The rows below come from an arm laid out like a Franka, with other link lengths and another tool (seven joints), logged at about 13 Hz.
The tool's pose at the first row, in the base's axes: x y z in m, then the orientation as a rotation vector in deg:
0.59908 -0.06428 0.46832 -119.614 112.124 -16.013
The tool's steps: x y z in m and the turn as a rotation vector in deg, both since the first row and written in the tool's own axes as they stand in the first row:
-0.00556 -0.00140 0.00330 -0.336 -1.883 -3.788
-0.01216 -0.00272 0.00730 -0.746 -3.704 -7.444
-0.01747 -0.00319 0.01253 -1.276 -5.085 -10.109
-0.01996 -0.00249 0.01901 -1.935 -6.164 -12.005
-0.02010 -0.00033 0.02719 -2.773 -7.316 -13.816
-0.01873 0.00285 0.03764 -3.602 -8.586 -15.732
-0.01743 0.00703 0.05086 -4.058 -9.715 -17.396
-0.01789 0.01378 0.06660 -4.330 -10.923 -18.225
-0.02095 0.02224 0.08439 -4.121 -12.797 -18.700
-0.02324 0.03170 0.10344 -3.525 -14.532 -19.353
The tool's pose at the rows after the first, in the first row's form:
0.60106 -0.05846 0.46587 -123.168 107.432 -14.392
0.60311 -0.05157 0.46278 -126.483 102.843 -12.736
0.60484 -0.04593 0.45820 -128.924 99.518 -11.252
0.60606 -0.04309 0.45194 -130.752 97.196 -9.827
0.60661 -0.04256 0.44352 -132.541 94.971 -8.138
0.60702 -0.04346 0.43255 -134.325 92.524 -6.348
0.60736 -0.04418 0.41865 -135.653 90.241 -5.017
0.60595 -0.04312 0.40161 -136.069 88.754 -3.633
0.60339 -0.03944 0.38218 -135.586 87.086 -1.963
0.60034 -0.03651 0.36121 -135.052 85.141 -0.853

